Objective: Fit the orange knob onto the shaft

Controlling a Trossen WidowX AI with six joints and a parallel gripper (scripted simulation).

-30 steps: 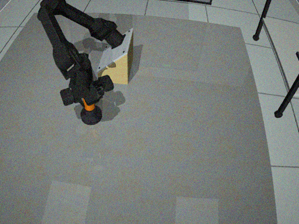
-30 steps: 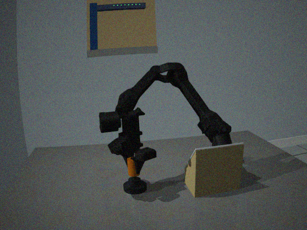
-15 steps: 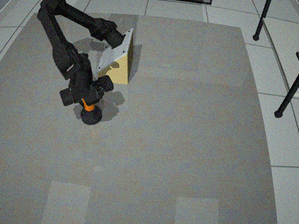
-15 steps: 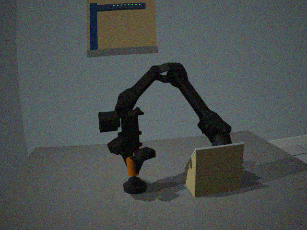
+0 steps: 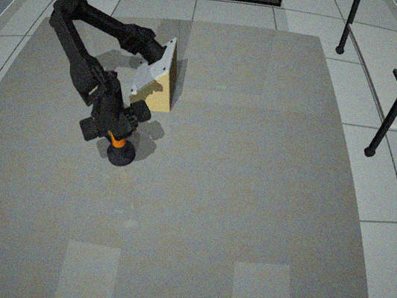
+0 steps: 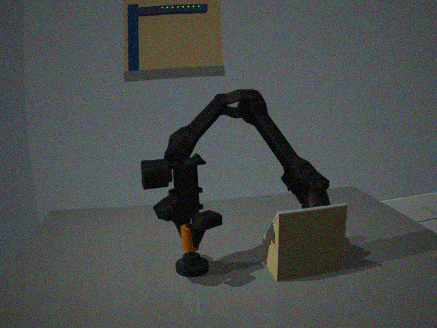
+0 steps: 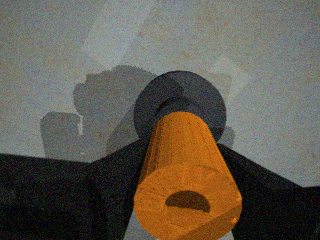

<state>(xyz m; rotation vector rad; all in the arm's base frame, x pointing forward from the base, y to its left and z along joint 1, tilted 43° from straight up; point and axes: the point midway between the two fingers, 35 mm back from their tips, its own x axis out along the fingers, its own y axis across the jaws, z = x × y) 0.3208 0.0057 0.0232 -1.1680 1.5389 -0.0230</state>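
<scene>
Right now my gripper tip is 20 mm below the orange knob. From my gripper tip the other things lie so: dark round pedestal (40 mm below).
</scene>
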